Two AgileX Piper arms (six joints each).
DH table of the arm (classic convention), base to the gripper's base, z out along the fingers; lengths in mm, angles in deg. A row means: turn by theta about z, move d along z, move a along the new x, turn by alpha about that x. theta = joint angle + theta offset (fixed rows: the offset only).
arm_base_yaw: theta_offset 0  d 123  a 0  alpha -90
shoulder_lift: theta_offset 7.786  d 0  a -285  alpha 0
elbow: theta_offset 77.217  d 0  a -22  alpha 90
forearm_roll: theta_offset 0  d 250.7  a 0  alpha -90
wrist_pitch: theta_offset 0  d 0  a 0  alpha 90
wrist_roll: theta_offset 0  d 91  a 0  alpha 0
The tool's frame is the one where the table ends.
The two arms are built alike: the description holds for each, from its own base.
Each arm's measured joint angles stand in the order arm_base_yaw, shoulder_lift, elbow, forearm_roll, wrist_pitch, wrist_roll.
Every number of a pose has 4 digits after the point. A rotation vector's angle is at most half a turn.
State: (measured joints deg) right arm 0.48 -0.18 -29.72 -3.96 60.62 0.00; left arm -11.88 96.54 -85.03 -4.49 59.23 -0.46
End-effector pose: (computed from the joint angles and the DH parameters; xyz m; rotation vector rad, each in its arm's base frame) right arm -0.0075 -0.0055 0.2829 -0.0045 2.0187 -0.0770; left arm 0.3505 -0.0800 0.3098 0.2363 2.7139 -0.1658
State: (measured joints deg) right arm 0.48 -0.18 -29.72 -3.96 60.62 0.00; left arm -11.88 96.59 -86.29 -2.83 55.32 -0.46
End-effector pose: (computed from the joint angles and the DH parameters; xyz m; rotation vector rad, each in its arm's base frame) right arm -0.0075 -0.0055 0.2829 -0.0045 2.0187 -0.0770; left arm 0.3584 -0.0792 0.3186 0.2391 2.6228 -0.1370
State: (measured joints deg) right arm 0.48 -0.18 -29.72 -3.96 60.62 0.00; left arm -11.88 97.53 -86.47 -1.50 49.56 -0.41
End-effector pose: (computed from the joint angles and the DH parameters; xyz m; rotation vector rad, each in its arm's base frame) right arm -0.0075 -0.0055 0.2829 -0.0045 2.0187 -0.0770; left arm 0.3698 -0.0796 0.3182 0.2406 2.5339 -0.1161
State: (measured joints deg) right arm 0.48 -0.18 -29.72 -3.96 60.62 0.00; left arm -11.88 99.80 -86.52 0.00 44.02 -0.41
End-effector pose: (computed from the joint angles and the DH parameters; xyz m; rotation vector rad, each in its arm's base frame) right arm -0.0075 -0.0055 0.2829 -0.0045 2.0187 -0.0770; left arm 0.3846 -0.0809 0.3083 0.2484 2.4735 -0.0908
